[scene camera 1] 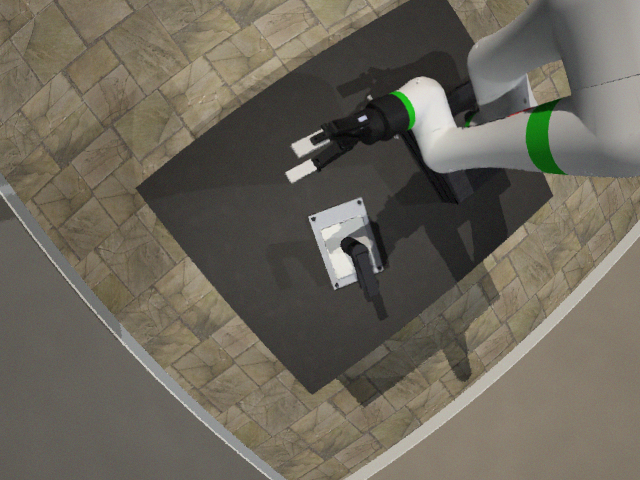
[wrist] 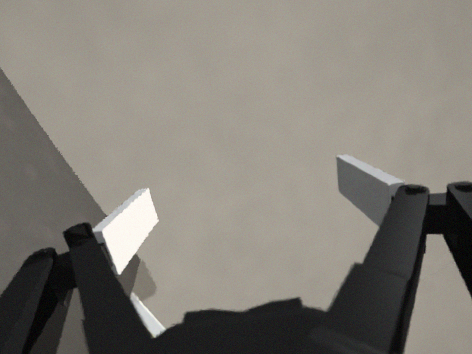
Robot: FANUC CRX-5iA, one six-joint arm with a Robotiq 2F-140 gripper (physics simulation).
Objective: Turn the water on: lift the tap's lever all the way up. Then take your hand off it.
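Frame: origin at the arm's base, x ahead, y left, z up, level; metres.
Seen in the pictures: gripper, fingertip midpoint: [scene camera 1: 291, 166] [wrist: 243, 189].
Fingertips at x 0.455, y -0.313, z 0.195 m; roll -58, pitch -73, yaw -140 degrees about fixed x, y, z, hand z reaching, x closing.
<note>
Offsets run from my fingertips to a thing's top centre. "spot": to the spot under its first point. Level surfaces: height alone.
The tap @[spot: 0.048 m ahead, 0.317 m left, 0.147 m down] [scene camera 1: 364, 268] is dark, with a round body and a long part reaching toward the lower right in the scene view. It stands on a light grey plate @[spot: 0.045 m ahead, 0.176 m left, 0.295 m down] [scene camera 1: 317, 225] with a screw at each corner. From above, I cannot tell its lever from its spout or how high the lever is. My gripper [scene camera 1: 306, 158] [wrist: 243, 189] is open and empty, its two white pads wide apart. In the scene view it is above and left of the tap, pointing left, apart from it. The tap does not show in the wrist view.
The plate lies on a dark table top @[0.303 m down] [scene camera 1: 222, 206]. Stone paving [scene camera 1: 206, 356] surrounds it in the scene view. My white arm [scene camera 1: 491, 149] comes in from the upper right. Arm shadows fall across the table top and paving. The wrist view shows plain grey-beige ground [wrist: 240, 100].
</note>
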